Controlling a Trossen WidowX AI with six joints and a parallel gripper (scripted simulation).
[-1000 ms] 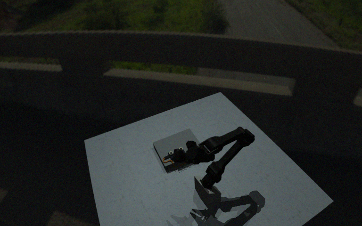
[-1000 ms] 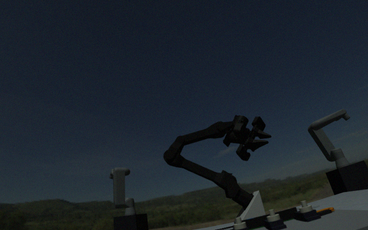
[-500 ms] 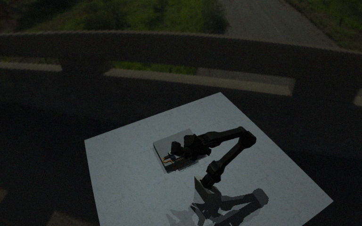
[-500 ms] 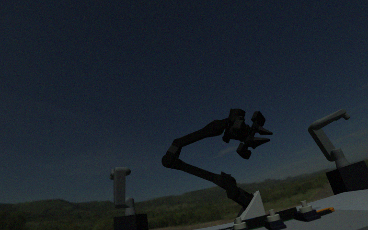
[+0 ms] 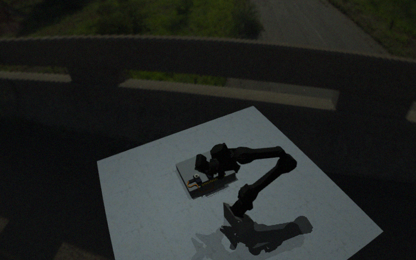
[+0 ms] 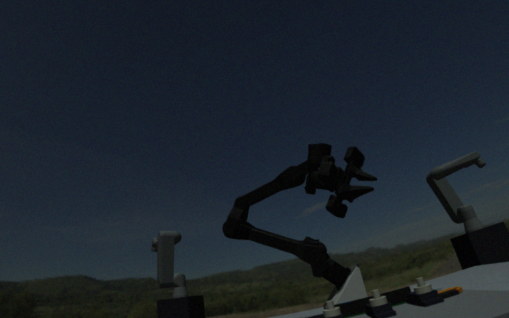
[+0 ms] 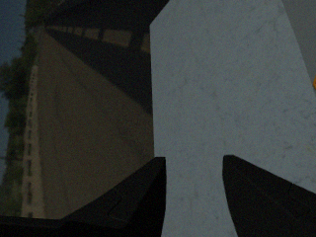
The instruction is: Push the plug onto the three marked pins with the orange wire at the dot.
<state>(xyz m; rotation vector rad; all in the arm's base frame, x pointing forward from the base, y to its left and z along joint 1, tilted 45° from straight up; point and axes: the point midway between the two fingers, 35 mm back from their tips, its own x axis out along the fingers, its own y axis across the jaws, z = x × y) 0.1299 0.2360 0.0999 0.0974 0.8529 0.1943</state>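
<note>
My gripper tip is now 23 cm above the blue band, 14 cm to the left of it and 9 cm short of it. The rest, counted from my gripper tip: grey holder: 28 cm below, 25 cm ahead, 9 cm to the right.
</note>
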